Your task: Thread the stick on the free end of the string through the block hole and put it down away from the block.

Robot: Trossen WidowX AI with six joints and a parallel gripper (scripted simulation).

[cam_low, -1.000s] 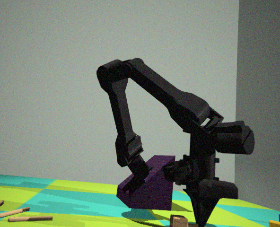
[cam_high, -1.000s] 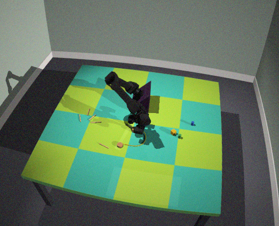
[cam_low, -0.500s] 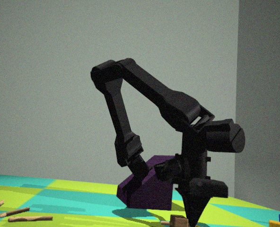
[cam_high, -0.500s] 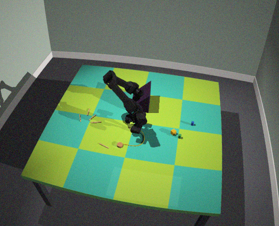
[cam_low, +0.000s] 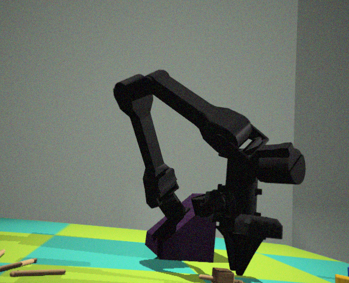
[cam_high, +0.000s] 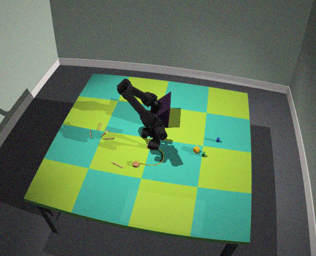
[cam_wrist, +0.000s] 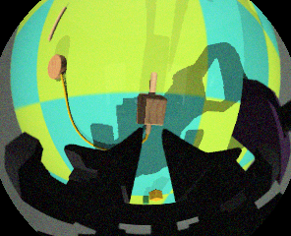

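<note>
Now: the wooden block 30 mm to the right of my gripper tip and 10 mm below it. The rest, counted from my gripper tip: orange cube: 250 mm to the left, 10 mm below; round wooden button: 140 mm ahead, 110 mm to the right, 20 mm below; thin wooden stick: 10 mm to the right, 10 mm below.
</note>
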